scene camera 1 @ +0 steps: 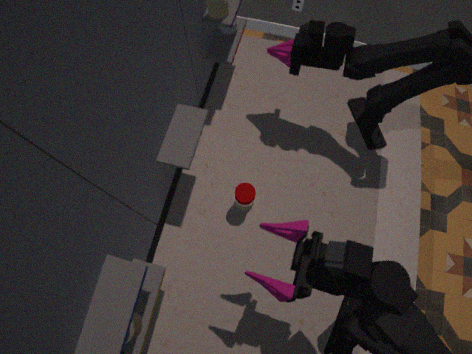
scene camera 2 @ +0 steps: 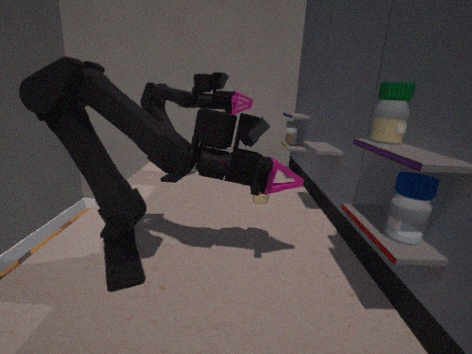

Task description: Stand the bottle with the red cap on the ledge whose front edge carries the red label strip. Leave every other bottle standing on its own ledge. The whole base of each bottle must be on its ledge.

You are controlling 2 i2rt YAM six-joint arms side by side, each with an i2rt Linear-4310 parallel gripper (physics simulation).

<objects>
my right gripper: scene camera 1; scene camera 2
same spot on red-strip ledge: [scene camera 1: 223, 48] = [scene camera 2: 370, 213]
same spot on my right gripper: [scene camera 1: 285, 52] = [scene camera 2: 276, 160]
</objects>
